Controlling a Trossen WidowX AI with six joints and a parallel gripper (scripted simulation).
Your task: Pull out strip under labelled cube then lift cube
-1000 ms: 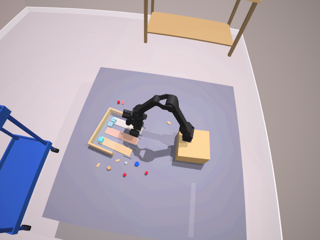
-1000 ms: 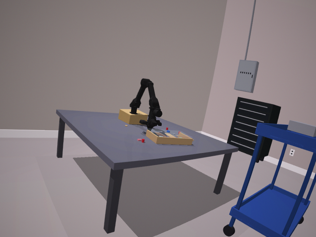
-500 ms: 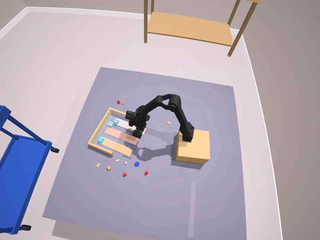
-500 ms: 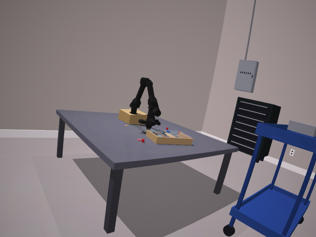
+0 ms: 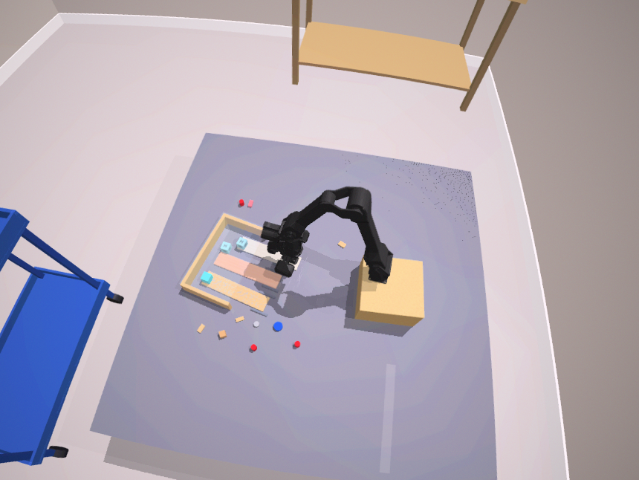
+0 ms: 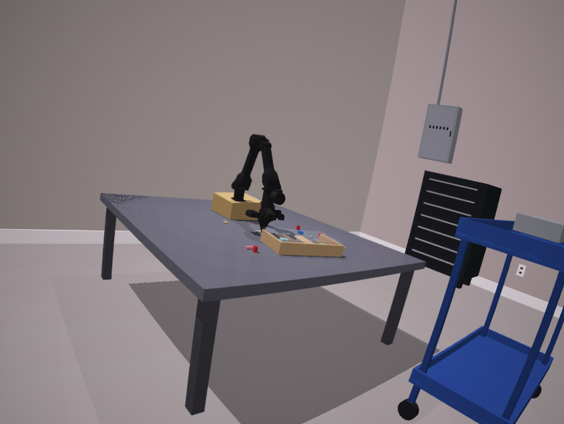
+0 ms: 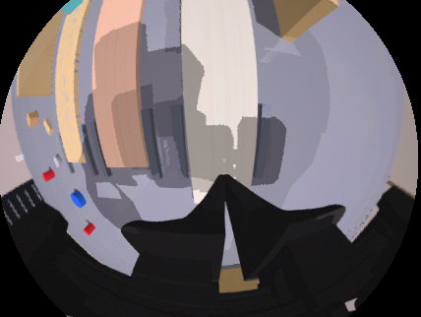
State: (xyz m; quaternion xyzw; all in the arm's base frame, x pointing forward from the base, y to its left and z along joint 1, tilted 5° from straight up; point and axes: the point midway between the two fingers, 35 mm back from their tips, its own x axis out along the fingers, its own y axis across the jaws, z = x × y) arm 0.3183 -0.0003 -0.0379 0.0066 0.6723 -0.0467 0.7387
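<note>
Now: the white strip 9 cm ahead of my gripper tip and 1 cm to the right of it. Round my gripper tip: blue disc (3 cm behind, 25 cm to the left).
</note>
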